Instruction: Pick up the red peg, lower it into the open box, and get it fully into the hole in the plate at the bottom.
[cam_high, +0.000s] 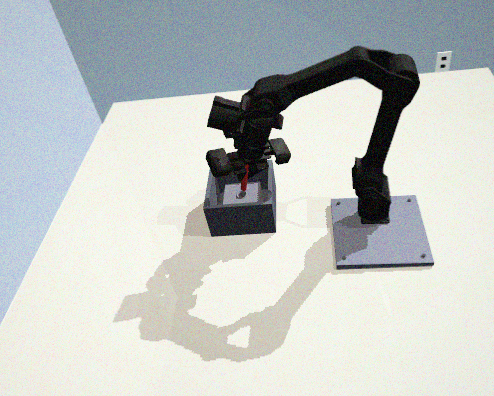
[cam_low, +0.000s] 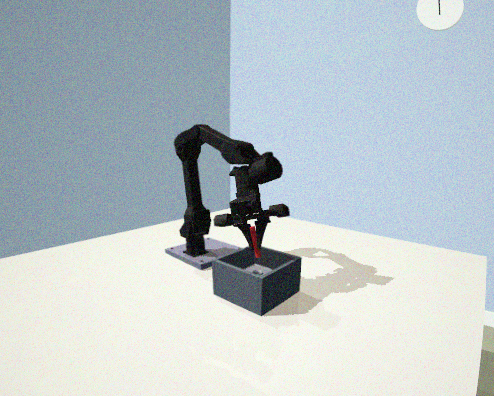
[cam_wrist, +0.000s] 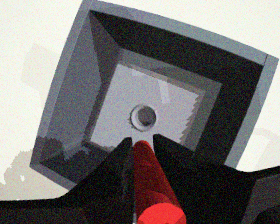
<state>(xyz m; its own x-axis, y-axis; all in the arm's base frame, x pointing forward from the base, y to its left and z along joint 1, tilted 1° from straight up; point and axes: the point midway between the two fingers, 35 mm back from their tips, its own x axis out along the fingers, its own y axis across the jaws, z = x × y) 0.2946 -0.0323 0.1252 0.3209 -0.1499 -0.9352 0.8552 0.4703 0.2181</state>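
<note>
Right now my gripper tip is 1 cm past the red peg, 1 cm to the right of it and 2 cm below it. Also, from my gripper tip: grey box 1 cm ahead, 1 cm to the right, 9 cm below; then pale plate 1 cm ahead, 1 cm to the right, 7 cm below.
</note>
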